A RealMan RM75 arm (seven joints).
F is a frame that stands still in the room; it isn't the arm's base.
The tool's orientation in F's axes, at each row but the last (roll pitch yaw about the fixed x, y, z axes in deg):
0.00, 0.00, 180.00
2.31, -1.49, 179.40
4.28, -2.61, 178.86
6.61, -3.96, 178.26
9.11, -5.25, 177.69
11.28, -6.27, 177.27
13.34, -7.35, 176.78
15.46, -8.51, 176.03
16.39, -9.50, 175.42
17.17, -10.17, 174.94
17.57, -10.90, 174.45
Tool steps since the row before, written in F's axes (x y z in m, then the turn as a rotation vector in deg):
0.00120, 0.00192, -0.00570, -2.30, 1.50, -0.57
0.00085, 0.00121, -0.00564, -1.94, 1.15, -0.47
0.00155, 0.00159, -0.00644, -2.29, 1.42, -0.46
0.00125, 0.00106, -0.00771, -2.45, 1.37, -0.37
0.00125, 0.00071, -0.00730, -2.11, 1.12, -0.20
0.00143, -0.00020, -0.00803, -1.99, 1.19, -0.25
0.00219, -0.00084, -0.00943, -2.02, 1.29, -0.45
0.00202, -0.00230, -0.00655, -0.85, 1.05, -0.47
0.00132, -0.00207, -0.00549, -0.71, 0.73, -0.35
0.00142, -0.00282, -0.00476, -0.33, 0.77, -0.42
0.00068, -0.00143, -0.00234, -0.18, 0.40, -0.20
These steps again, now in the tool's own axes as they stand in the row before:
-0.00120, -0.00192, -0.00570, 2.30, -1.50, -0.57
-0.00098, -0.00144, -0.00556, 1.94, -1.15, -0.47
-0.00181, -0.00209, -0.00623, 2.29, -1.41, -0.46
-0.00175, -0.00197, -0.00743, 2.46, -1.35, -0.39
-0.00188, -0.00188, -0.00695, 2.13, -1.08, -0.23
-0.00231, -0.00140, -0.00770, 2.00, -1.17, -0.25
-0.00342, -0.00140, -0.00899, 2.01, -1.31, -0.42
-0.00312, 0.00044, -0.00651, 0.84, -1.11, -0.32
-0.00237, 0.00042, -0.00551, 0.70, -0.78, -0.26
-0.00248, 0.00127, -0.00499, 0.32, -0.85, -0.24
-0.00124, 0.00065, -0.00245, 0.18, -0.43, -0.11

